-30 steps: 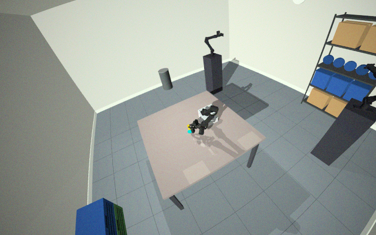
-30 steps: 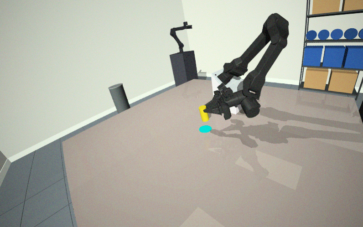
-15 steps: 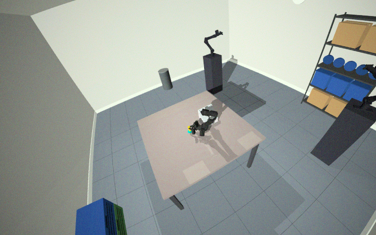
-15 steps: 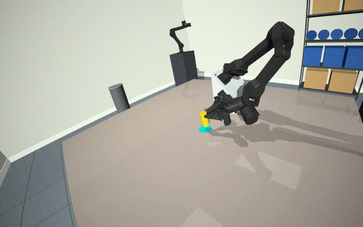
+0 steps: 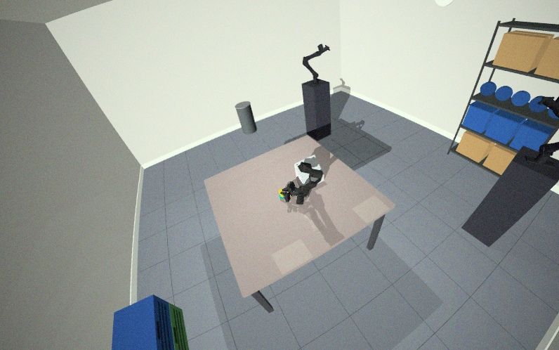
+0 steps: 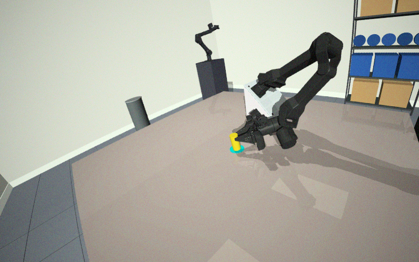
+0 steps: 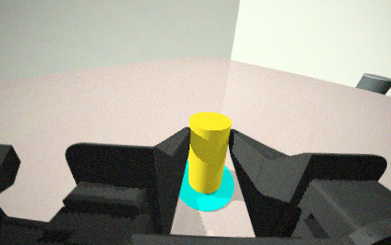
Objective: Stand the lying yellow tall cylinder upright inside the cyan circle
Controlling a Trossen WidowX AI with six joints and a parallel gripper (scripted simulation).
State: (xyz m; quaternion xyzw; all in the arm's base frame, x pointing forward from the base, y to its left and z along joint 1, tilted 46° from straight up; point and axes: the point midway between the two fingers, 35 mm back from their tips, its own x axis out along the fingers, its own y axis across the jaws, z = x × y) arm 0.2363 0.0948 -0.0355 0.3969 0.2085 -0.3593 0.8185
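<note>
The yellow tall cylinder lies 20 mm below my gripper tip. Also, from my gripper tip: cyan circle: 60 mm below.
</note>
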